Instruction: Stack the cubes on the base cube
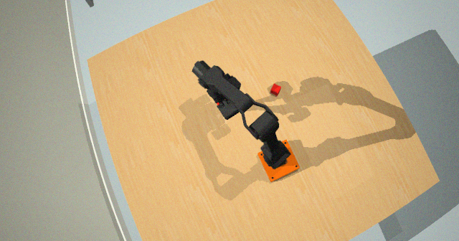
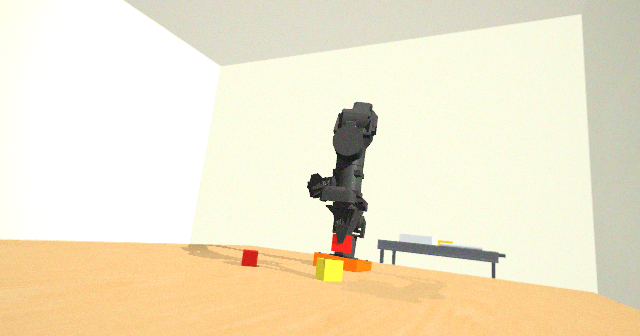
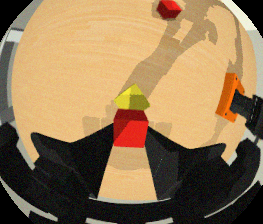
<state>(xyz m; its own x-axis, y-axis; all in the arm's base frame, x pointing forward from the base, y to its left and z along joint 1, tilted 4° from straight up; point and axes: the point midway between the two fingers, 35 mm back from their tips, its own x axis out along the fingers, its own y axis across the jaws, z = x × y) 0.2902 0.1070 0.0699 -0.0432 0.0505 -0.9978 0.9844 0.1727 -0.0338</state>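
The yellow cube is 5 cm below my gripper tip and 2 cm to the right of it.
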